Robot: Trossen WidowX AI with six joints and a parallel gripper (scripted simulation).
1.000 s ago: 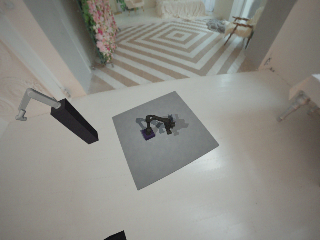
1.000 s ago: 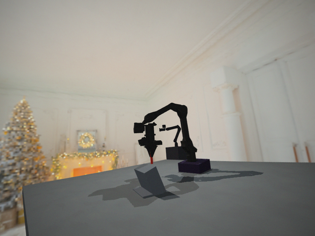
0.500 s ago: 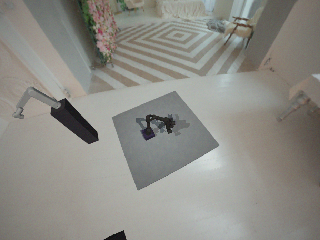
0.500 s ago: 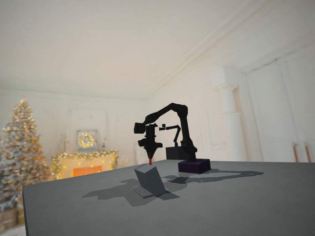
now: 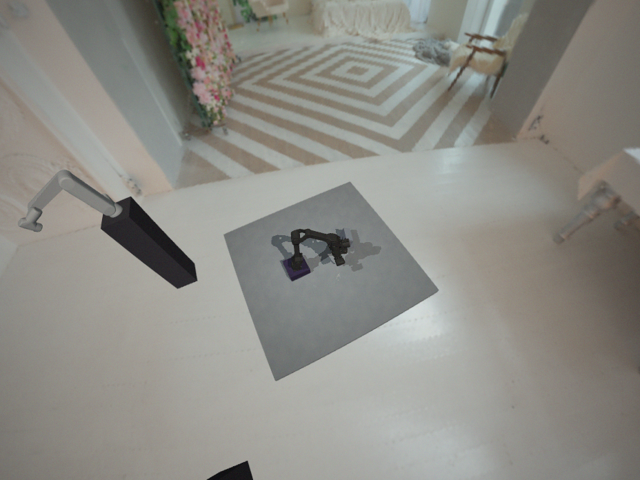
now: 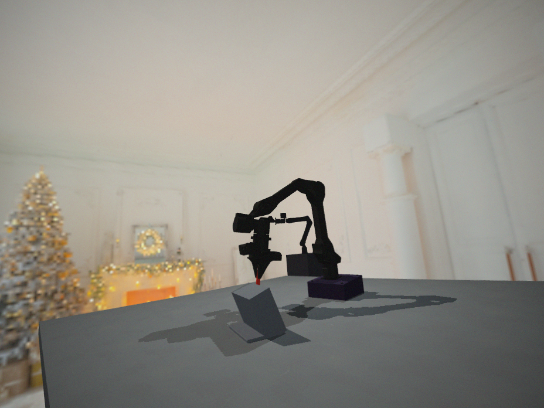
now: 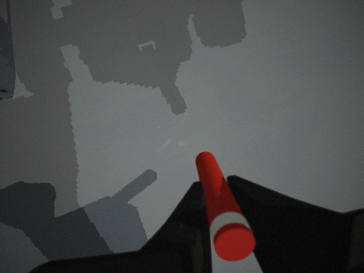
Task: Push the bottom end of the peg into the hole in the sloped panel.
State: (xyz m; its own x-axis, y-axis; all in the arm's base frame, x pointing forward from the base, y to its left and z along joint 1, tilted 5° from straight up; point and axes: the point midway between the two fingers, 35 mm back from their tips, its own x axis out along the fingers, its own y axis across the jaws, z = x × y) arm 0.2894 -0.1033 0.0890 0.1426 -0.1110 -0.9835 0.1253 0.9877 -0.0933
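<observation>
Now: the grey sloped panel 160 mm ahead of my gripper tip, 180 mm to the left of it and 50 mm below it. Also, from my gripper tip: round red peg 20 mm above.
</observation>
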